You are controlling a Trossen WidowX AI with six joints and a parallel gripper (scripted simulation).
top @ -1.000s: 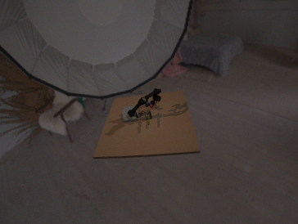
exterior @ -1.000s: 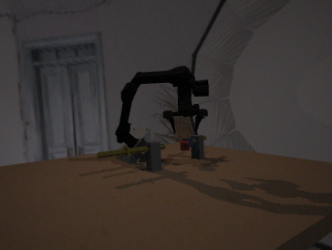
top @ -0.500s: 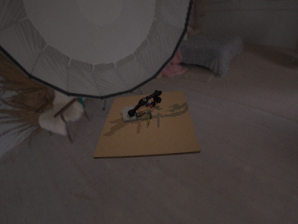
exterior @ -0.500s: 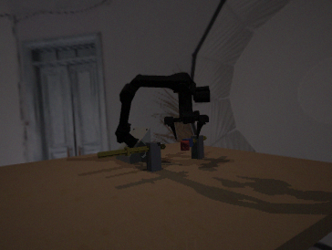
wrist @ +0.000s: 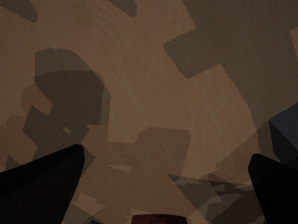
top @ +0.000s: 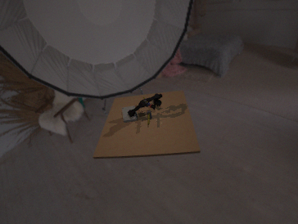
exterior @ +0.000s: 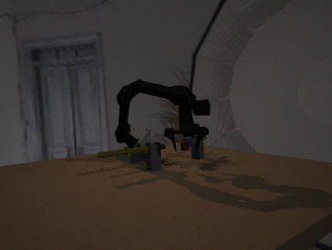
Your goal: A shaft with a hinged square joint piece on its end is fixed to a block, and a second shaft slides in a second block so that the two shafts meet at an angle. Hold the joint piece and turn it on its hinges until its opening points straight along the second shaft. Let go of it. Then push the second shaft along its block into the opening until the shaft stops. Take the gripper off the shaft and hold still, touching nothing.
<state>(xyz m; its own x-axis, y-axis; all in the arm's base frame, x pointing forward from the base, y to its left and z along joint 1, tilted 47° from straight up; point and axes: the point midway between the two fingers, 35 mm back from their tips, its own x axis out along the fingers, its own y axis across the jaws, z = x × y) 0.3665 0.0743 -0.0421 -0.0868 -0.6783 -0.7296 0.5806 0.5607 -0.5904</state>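
Now: gripper tip 70 mm past the red joint piece, 50 mm to the right of it and 10 mm below it.
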